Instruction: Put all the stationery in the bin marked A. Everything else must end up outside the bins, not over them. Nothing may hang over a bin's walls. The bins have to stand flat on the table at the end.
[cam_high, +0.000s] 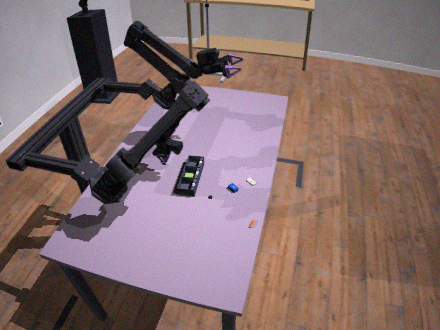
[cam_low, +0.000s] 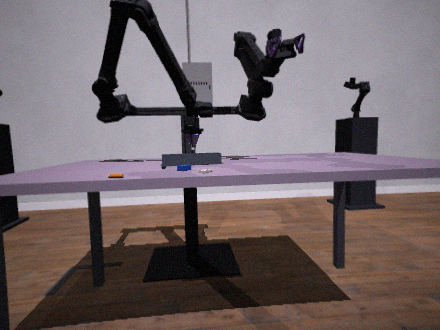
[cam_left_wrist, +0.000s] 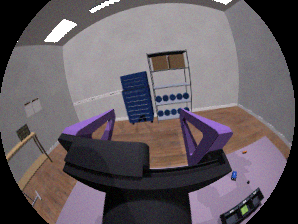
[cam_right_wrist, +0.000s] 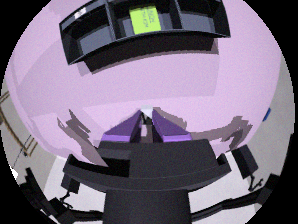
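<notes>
The dark bin is 14 cm ahead of my right hand, 2 cm to the right of it and 5 cm below it. Round my right hand: black item (27 cm ahead, 13 cm to the right, 7 cm below); green item (13 cm ahead, 2 cm to the right, 6 cm below); blue item (36 cm ahead, 5 cm to the right, 6 cm below).
</notes>
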